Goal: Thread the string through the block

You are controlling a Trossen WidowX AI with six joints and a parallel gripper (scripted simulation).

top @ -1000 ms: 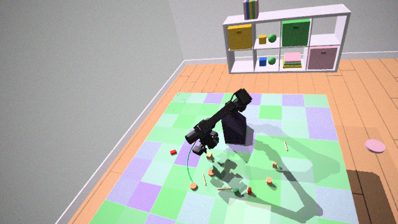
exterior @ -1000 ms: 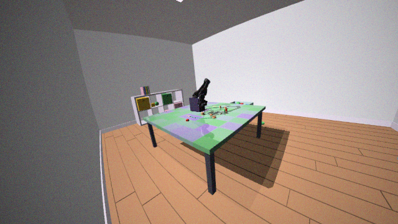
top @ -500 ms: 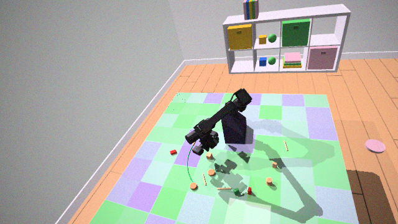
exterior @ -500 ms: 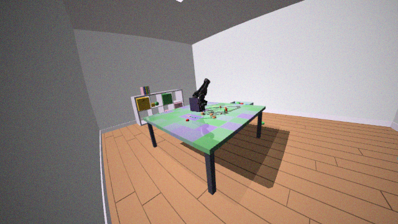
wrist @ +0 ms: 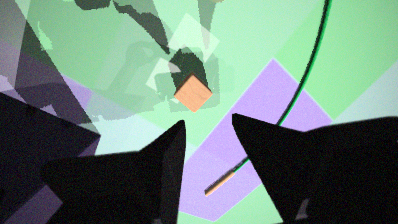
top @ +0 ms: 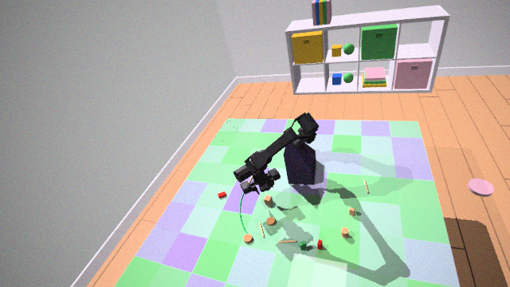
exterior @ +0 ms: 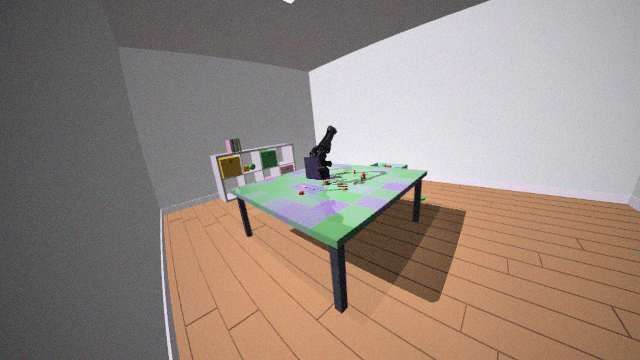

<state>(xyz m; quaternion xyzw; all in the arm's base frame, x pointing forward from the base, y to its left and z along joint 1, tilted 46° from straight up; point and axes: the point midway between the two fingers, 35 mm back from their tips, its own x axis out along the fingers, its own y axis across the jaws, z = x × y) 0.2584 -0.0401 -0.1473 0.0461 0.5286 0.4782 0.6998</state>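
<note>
Now: gripper tip 10 mm short of the wooden block, 20 mm to the right of it and 50 mm above it. From my gripper tip the other things lie so: wooden cylinder: 140 mm ahead, 380 mm to the left, 40 mm below; green block: 220 mm ahead, 220 mm to the left, 40 mm below.
</note>
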